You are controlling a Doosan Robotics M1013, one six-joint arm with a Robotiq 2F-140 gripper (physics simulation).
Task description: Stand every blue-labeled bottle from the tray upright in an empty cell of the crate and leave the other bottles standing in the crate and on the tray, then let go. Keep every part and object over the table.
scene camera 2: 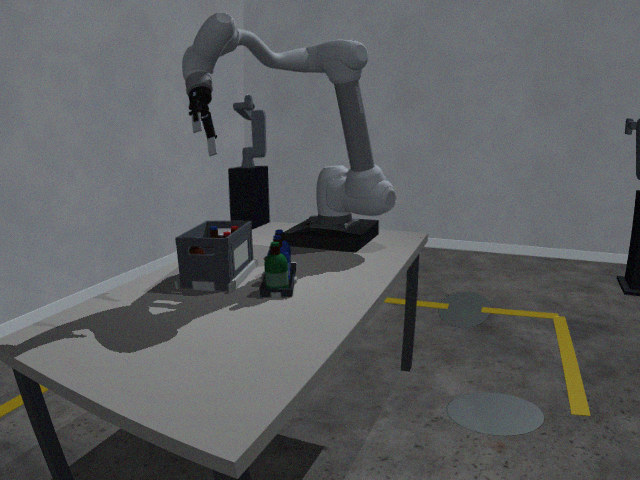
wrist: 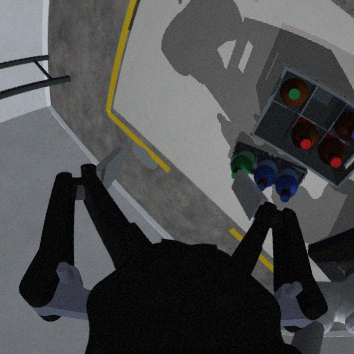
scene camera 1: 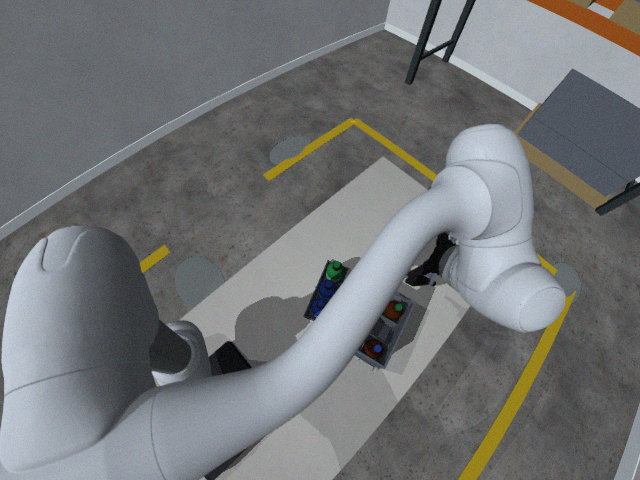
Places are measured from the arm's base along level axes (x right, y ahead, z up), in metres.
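Where they show: gripper, fingertip midpoint: [scene camera 2: 205, 143] [wrist: 180, 168]; arm's base, link origin: [scene camera 2: 334, 224].
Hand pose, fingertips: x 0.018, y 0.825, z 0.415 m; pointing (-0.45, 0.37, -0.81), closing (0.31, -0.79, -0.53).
Observation:
Each offset is from my fingertips to the top centre of the thing. "spot": to the spot under its first point. Level surfaces: height alone.
The tray [scene camera 1: 308, 313] [scene camera 2: 277, 294] [wrist: 245, 146] holds a green bottle @(dx -0.162, dy -0.120, dz -0.319 m) [scene camera 1: 334, 271] [scene camera 2: 276, 269] [wrist: 243, 162] at one end and two blue bottles beside it, one in the middle [scene camera 1: 326, 289] [wrist: 265, 173] and one at the other end @(spot: dx -0.076, dy -0.283, dz -0.336 m) [scene camera 1: 318, 307] [wrist: 286, 184]. All three stand upright. The grey crate @(dx +0.010, dy -0.153, dz -0.304 m) [scene camera 1: 397, 338] [scene camera 2: 204, 269] [wrist: 269, 101] holds brown bottles: one green-capped @(dx +0.120, dy -0.045, dz -0.316 m) [scene camera 1: 393, 310] [wrist: 294, 93], one blue-capped @(dx +0.176, dy -0.211, dz -0.316 m) [scene camera 1: 373, 348] [wrist: 346, 125], two red-capped @(dx +0.065, dy -0.158, dz -0.316 m) [wrist: 305, 134] @(dx +0.099, dy -0.242, dz -0.316 m) [wrist: 332, 150]. Two cells look empty, a middle one and a corner one. My gripper [scene camera 2: 204, 135] [wrist: 180, 168] is open and empty, high above the table.
The crate and tray stand close together on the pale table @(dz -0.479 m) [scene camera 1: 330, 217] [scene camera 2: 217, 372] [wrist: 150, 65]. The arm's black base [scene camera 2: 330, 235] is at the table's far end in scene camera 2. My arm hides part of both containers in scene camera 1.

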